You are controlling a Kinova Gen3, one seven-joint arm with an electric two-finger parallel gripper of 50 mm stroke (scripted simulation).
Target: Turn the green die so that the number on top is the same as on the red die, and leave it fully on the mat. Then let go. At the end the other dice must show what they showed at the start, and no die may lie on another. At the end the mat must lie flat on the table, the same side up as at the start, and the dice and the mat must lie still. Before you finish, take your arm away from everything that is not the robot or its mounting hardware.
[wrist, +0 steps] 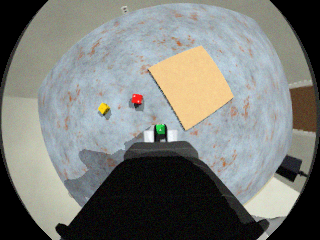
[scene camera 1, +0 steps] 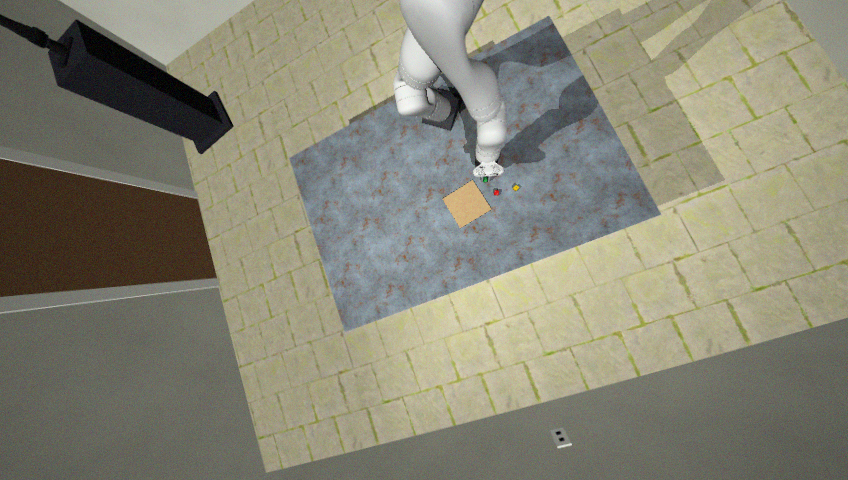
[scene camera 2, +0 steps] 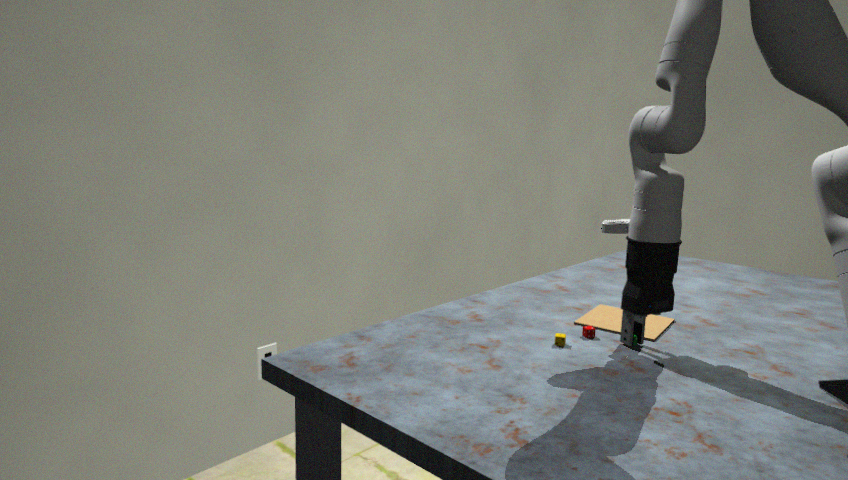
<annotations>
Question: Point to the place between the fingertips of my gripper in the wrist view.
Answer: At 160,130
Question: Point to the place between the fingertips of my gripper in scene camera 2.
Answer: At 631,342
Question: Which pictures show the tan square mat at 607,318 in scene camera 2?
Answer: The wrist view, scene camera 1 and scene camera 2: all of them.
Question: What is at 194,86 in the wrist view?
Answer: A tan square mat.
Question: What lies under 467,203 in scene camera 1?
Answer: A tan square mat.
</annotations>
